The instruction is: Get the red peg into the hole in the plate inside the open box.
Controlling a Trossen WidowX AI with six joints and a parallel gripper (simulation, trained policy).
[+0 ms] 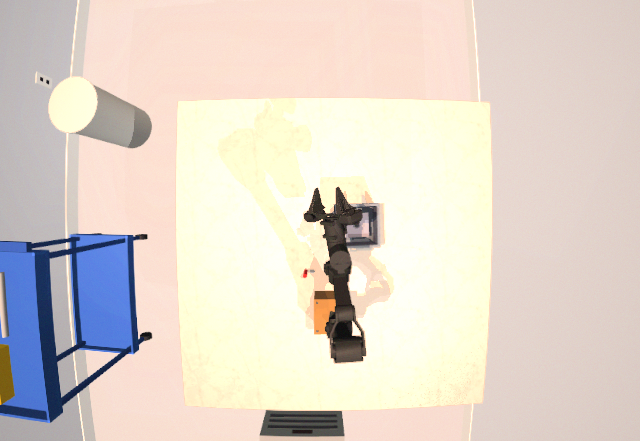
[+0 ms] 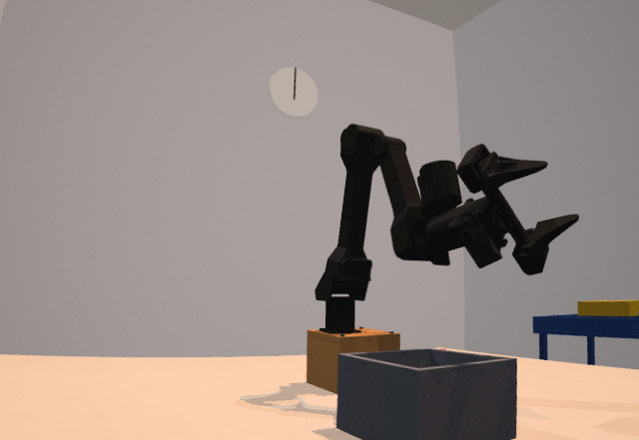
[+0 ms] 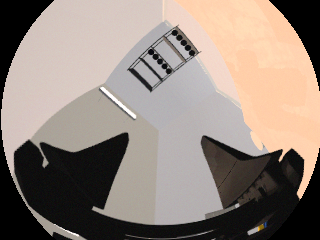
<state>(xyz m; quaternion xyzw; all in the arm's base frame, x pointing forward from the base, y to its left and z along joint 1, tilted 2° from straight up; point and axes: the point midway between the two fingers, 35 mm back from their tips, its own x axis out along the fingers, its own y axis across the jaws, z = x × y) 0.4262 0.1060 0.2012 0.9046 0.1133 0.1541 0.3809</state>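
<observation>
The red peg lies 32 cm behind my gripper tip, 3 cm to the left of it and 26 cm below it. The rest, counted from my gripper tip: grey box (11 cm behind, 14 cm to the right, 28 cm below); then pale plate (11 cm behind, 14 cm to the right, 26 cm below).
</observation>
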